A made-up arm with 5 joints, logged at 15 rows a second.
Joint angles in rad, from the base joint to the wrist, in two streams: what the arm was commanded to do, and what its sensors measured. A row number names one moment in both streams.
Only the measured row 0 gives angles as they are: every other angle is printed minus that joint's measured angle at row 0.
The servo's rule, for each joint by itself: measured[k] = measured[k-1] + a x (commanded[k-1-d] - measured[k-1]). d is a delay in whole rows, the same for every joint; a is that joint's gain. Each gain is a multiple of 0.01, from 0.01 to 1. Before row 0 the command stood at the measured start. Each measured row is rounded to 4 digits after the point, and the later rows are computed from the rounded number. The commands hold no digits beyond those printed.
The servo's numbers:
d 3
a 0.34 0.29 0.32 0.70 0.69
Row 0, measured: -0.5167, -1.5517, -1.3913, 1.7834, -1.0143
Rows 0 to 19, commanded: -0.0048, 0.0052, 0.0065, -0.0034, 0.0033; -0.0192, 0.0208, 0.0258, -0.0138, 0.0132; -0.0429, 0.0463, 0.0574, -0.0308, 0.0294; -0.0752, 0.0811, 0.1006, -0.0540, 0.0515; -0.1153, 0.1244, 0.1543, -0.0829, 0.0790; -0.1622, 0.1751, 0.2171, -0.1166, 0.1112; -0.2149, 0.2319, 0.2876, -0.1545, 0.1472; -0.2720, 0.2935, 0.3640, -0.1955, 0.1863; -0.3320, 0.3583, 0.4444, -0.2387, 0.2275; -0.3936, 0.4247, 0.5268, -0.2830, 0.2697; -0.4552, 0.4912, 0.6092, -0.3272, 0.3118; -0.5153, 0.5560, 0.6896, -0.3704, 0.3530; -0.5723, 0.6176, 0.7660, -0.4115, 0.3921; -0.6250, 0.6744, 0.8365, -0.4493, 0.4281; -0.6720, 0.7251, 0.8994, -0.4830, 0.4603; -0.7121, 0.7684, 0.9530, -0.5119, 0.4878; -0.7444, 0.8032, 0.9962, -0.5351, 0.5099; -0.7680, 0.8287, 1.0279, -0.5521, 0.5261; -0.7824, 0.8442, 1.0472, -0.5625, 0.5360; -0.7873, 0.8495, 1.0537, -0.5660, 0.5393
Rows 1 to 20, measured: 0.0000, 0.0000, 0.0000, 0.0000, 0.0000; 0.0000, 0.0000, 0.0000, 0.0000, 0.0000; 0.0000, 0.0000, 0.0000, 0.0000, 0.0000; -0.0016, 0.0015, 0.0021, -0.0024, 0.0023; -0.0076, 0.0071, 0.0097, -0.0104, 0.0098; -0.0196, 0.0185, 0.0250, -0.0247, 0.0233; -0.0385, 0.0367, 0.0492, -0.0452, 0.0428; -0.0646, 0.0621, 0.0828, -0.0716, 0.0678; -0.0978, 0.0949, 0.1258, -0.1031, 0.0977; -0.1376, 0.1346, 0.1776, -0.1391, 0.1319; -0.1833, 0.1807, 0.2372, -0.1786, 0.1694; -0.2339, 0.2322, 0.3035, -0.2207, 0.2095; -0.2882, 0.2880, 0.3750, -0.2643, 0.2510; -0.3450, 0.3469, 0.4499, -0.3083, 0.2930; -0.4029, 0.4075, 0.5266, -0.3518, 0.3344; -0.4605, 0.4684, 0.6032, -0.3936, 0.3742; -0.5164, 0.5281, 0.6779, -0.4326, 0.4114; -0.5693, 0.5852, 0.7488, -0.4679, 0.4451; -0.6179, 0.6383, 0.8141, -0.4987, 0.4746; -0.6609, 0.6861, 0.8724, -0.5242, 0.4990
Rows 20 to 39, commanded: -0.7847, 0.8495, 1.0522, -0.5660, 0.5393; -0.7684, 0.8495, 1.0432, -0.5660, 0.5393; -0.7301, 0.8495, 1.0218, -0.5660, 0.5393; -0.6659, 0.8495, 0.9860, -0.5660, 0.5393; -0.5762, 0.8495, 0.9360, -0.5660, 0.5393; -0.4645, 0.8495, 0.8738, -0.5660, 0.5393; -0.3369, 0.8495, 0.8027, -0.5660, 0.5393; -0.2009, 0.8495, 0.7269, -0.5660, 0.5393; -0.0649, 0.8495, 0.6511, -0.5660, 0.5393; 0.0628, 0.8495, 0.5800, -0.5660, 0.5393; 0.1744, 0.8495, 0.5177, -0.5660, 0.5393; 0.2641, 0.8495, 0.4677, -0.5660, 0.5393; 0.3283, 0.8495, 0.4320, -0.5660, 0.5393; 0.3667, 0.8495, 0.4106, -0.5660, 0.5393; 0.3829, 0.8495, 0.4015, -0.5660, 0.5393; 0.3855, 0.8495, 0.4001, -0.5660, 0.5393; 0.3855, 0.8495, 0.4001, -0.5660, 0.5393; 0.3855, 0.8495, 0.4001, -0.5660, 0.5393; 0.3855, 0.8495, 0.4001, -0.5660, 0.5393; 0.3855, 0.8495, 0.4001, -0.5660, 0.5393
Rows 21 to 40, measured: -0.6973, 0.7275, 0.9222, -0.5437, 0.5177; -0.7262, 0.7613, 0.9622, -0.5569, 0.5303; -0.7470, 0.7869, 0.9915, -0.5633, 0.5365; -0.7598, 0.8051, 1.0109, -0.5652, 0.5384; -0.7627, 0.8180, 1.0212, -0.5658, 0.5390; -0.7516, 0.8271, 1.0214, -0.5659, 0.5392; -0.7225, 0.8336, 1.0101, -0.5660, 0.5393; -0.6728, 0.8382, 0.9864, -0.5660, 0.5393; -0.6020, 0.8415, 0.9504, -0.5660, 0.5393; -0.5119, 0.8438, 0.9031, -0.5660, 0.5393; -0.4062, 0.8455, 0.8467, -0.5660, 0.5393; -0.2902, 0.8467, 0.7841, -0.5660, 0.5393; -0.1702, 0.8475, 0.7188, -0.5660, 0.5393; -0.0530, 0.8481, 0.6544, -0.5660, 0.5393; 0.0548, 0.8485, 0.5947, -0.5660, 0.5393; 0.1478, 0.8488, 0.5426, -0.5660, 0.5393; 0.2222, 0.8490, 0.5004, -0.5660, 0.5393; 0.2768, 0.8491, 0.4688, -0.5660, 0.5393; 0.3138, 0.8492, 0.4468, -0.5660, 0.5393; 0.3382, 0.8493, 0.4319, -0.5660, 0.5393
